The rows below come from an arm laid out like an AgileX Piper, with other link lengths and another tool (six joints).
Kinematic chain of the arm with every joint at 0, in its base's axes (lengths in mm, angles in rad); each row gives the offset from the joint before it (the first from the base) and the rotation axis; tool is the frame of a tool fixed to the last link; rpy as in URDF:
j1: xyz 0 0 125.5 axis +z
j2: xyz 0 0 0 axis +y
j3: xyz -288.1 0 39.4 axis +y
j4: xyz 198.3 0 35 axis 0.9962 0 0.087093
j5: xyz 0 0 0 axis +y
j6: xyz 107.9 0 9.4 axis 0.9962 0 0.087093
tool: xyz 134.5 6 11.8 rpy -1.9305 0.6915 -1.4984
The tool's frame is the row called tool.
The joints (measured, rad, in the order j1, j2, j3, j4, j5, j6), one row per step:
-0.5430 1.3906 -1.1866 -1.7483 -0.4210 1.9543
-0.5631 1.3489 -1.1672 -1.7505 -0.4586 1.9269
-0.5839 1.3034 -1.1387 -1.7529 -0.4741 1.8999
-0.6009 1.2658 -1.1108 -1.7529 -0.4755 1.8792
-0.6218 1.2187 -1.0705 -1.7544 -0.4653 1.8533
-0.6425 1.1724 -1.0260 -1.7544 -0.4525 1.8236
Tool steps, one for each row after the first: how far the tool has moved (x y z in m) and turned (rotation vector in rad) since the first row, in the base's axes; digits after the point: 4 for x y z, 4 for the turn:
-0.0112 0.0070 0.0071 -0.0336 -0.0111 0.0216
-0.0239 0.0096 0.0118 -0.0688 -0.0192 0.0205
-0.0345 0.0095 0.0140 -0.0945 -0.0239 0.0080
-0.0480 0.0072 0.0142 -0.1269 -0.0247 -0.0189
-0.0613 0.0047 0.0120 -0.1593 -0.0208 -0.0476

